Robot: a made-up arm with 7 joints.
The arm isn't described. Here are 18 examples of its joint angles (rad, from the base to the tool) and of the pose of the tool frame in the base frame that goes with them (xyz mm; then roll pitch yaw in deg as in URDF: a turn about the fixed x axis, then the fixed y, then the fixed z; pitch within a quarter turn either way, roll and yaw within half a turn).
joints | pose
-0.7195 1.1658 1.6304 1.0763 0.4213 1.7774 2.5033 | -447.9 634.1 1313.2 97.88 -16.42 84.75
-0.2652 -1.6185 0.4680 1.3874 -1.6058 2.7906 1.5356 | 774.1 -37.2 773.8 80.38 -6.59 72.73
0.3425 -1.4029 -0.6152 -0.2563 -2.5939 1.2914 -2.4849 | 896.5 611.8 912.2 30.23 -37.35 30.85
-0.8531 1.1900 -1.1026 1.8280 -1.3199 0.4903 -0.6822 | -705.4 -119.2 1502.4 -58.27 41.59 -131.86
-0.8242 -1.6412 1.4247 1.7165 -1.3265 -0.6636 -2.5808 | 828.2 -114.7 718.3 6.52 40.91 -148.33
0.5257 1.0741 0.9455 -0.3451 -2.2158 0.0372 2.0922 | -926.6 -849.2 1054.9 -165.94 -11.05 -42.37
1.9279 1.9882 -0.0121 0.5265 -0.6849 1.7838 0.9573 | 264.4 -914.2 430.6 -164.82 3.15 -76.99
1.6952 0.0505 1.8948 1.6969 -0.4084 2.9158 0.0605 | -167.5 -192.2 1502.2 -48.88 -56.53 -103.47
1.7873 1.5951 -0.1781 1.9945 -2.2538 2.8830 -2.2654 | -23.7 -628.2 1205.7 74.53 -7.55 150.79
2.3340 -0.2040 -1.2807 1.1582 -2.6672 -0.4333 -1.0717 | -35.2 726.6 1741.1 -81.17 -42.92 -96.17
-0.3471 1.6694 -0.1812 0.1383 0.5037 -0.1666 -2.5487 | -1187.5 238.1 945.3 155.41 -68.16 38.89
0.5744 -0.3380 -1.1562 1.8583 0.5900 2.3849 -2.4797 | 352.0 -281.7 1340.1 -127.71 -22.02 -51.30
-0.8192 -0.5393 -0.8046 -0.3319 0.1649 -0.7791 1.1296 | 353.0 -469.4 1916.7 33.10 47.29 -102.91
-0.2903 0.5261 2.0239 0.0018 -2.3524 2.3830 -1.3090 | -758.3 -118.6 1486.0 95.44 -14.41 149.31
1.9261 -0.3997 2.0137 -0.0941 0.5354 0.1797 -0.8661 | -88.6 454.4 1960.7 -37.62 -33.46 -109.16
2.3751 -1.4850 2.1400 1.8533 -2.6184 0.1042 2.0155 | -509.5 -5.3 1552.8 56.75 9.56 170.28
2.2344 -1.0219 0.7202 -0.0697 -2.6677 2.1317 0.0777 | -547.9 381.4 1545.5 -120.27 -19.24 156.83
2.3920 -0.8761 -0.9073 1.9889 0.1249 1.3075 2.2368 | -48.3 804.6 1017.6 64.16 52.14 31.98
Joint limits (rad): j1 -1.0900..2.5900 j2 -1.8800..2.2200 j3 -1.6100..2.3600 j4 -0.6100..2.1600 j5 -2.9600..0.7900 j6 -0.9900..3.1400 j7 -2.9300..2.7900
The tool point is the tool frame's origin. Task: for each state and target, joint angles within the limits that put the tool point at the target. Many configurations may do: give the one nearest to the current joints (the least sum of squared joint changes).
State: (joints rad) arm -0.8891 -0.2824 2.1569 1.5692 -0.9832 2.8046 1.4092
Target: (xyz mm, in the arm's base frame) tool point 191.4 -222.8 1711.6
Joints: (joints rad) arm -0.8177 -0.6167 2.1098 1.2765 -0.9545 2.4957 1.4342
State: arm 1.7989 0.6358 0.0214 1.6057 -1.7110 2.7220 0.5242
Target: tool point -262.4 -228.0 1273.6
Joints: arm 1.7829 0.7339 0.2721 2.1600 -2.4620 2.4012 0.5848
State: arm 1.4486 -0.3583 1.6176 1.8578 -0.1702 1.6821 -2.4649
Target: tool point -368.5 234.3 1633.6
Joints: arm 1.4866 -0.3411 1.6335 1.6614 -0.2732 1.5940 -2.4844
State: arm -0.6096 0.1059 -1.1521 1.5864 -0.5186 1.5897 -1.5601
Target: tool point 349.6 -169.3 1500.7
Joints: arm -0.0760 0.1599 -0.1755 2.1600 -0.5559 1.9527 -1.4139
